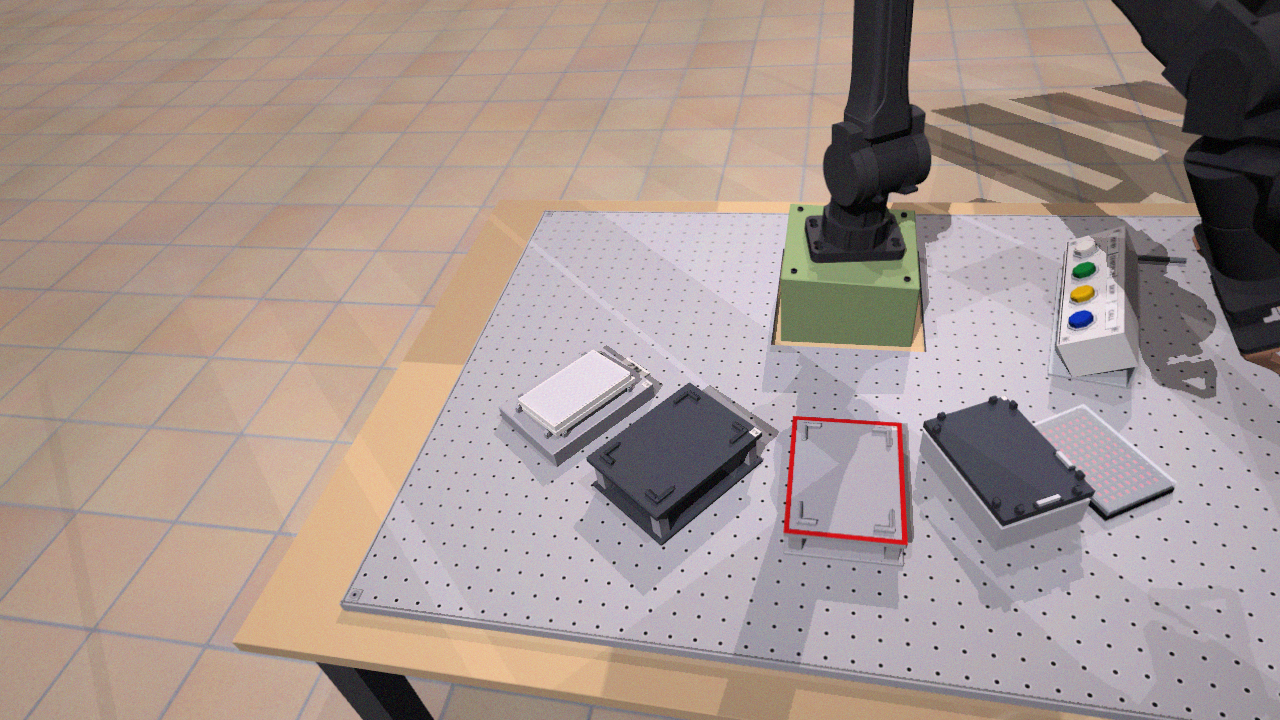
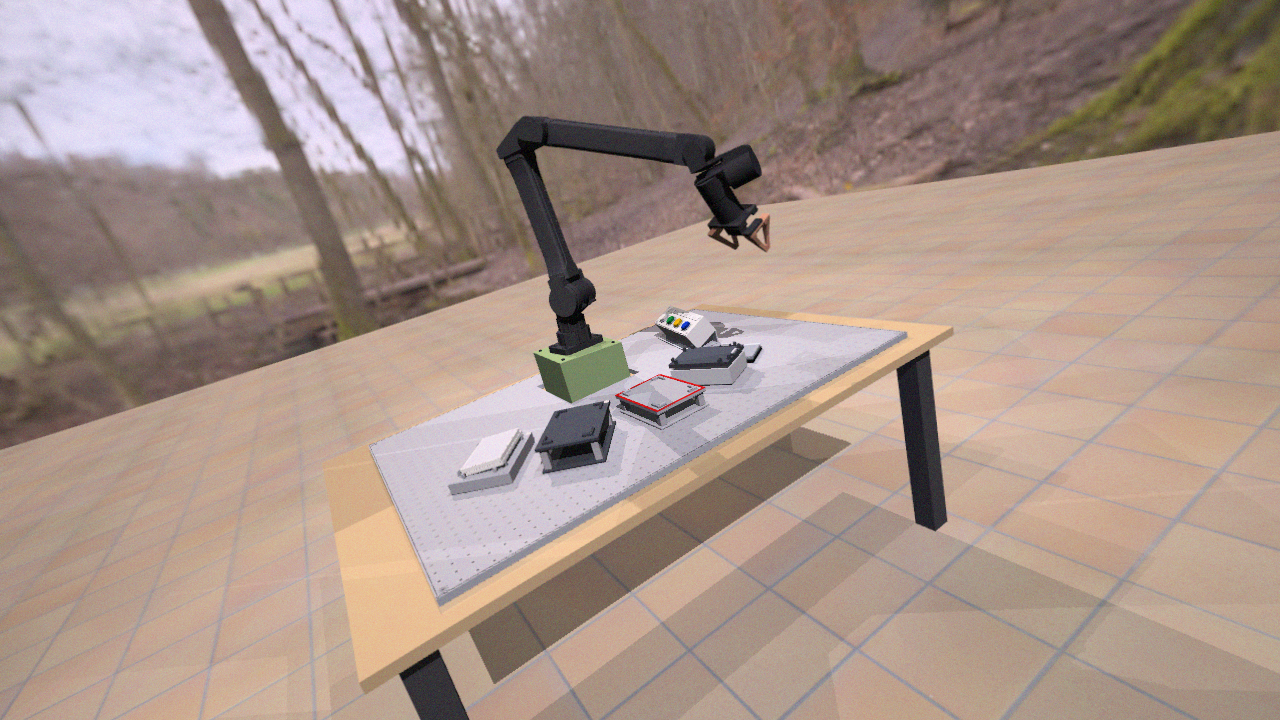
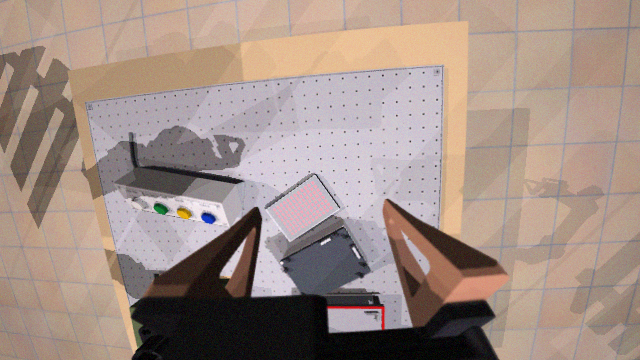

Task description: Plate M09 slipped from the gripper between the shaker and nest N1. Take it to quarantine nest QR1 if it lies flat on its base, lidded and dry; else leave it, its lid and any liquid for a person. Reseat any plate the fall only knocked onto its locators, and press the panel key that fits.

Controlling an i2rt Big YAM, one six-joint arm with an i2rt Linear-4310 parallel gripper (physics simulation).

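Places are measured from the arm's base along level axes (x ahead, y left, z up), in metres.
Pixels of known places: gripper, fingertip midpoint: (image 2: 752, 248) (image 3: 321, 208); arm's base, link origin: (image 1: 852, 241) (image 2: 576, 346).
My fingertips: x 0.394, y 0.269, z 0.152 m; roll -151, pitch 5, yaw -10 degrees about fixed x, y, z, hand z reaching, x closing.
Observation:
For each thing: its top centre in the pictures, then the offset to it from my fingertips. "pt": a spot on its surface instead. Level surfaces: height alone.
- plate with a pink well grid, top centre: (image 1: 1095, 454) (image 3: 301, 209) 0.072 m back, 0.059 m right, 0.229 m down
- dark-topped box, surface spot: (image 1: 1006, 456) (image 3: 326, 266) (image 2: 707, 354) pt 0.044 m back, 0.166 m right, 0.191 m down
- white plate, top centre: (image 1: 574, 384) (image 2: 490, 445) 0.202 m back, 0.642 m right, 0.199 m down
- low grey base, top centre: (image 1: 574, 389) (image 2: 490, 451) 0.205 m back, 0.645 m right, 0.212 m down
- dark raised nest, top centre: (image 1: 673, 440) (image 2: 573, 420) 0.087 m back, 0.515 m right, 0.187 m down
- red-rimmed nest, top centre: (image 1: 845, 471) (image 2: 657, 388) (image 3: 345, 333) 0.041 m back, 0.330 m right, 0.200 m down
- key panel, top centre: (image 1: 1108, 273) (image 3: 164, 201) (image 2: 680, 312) 0.299 m back, 0.023 m left, 0.162 m down
- pegboard, surface height: 0.246 m down
- wooden table, surface height: 0.258 m down
My gripper (image 2: 751, 248) (image 3: 321, 208) is open and empty, high above the table. A plate with a pink well grid (image 1: 1105, 461) (image 3: 303, 207) looks flat on the pegboard, against the dark-topped box (image 1: 1006, 456) (image 2: 707, 358) (image 3: 325, 262); no lid or label is readable on it. A white plate (image 1: 577, 391) (image 2: 492, 452) sits high on the locators of a low grey base (image 1: 572, 441), looking slightly tilted. The dark raised nest (image 1: 675, 452) (image 2: 575, 425) and the red-rimmed nest (image 1: 845, 479) (image 2: 660, 391) bear no plate. Which plate is M09 cannot be read. No liquid is discernible.
The key panel (image 1: 1089, 344) (image 2: 689, 333) (image 3: 200, 192) has white, green, yellow and blue keys; their labels are unreadable. The green arm base (image 1: 848, 308) (image 2: 586, 371) stands behind the nests. The pegboard (image 1: 447, 555) lies on a wooden table (image 1: 295, 600).

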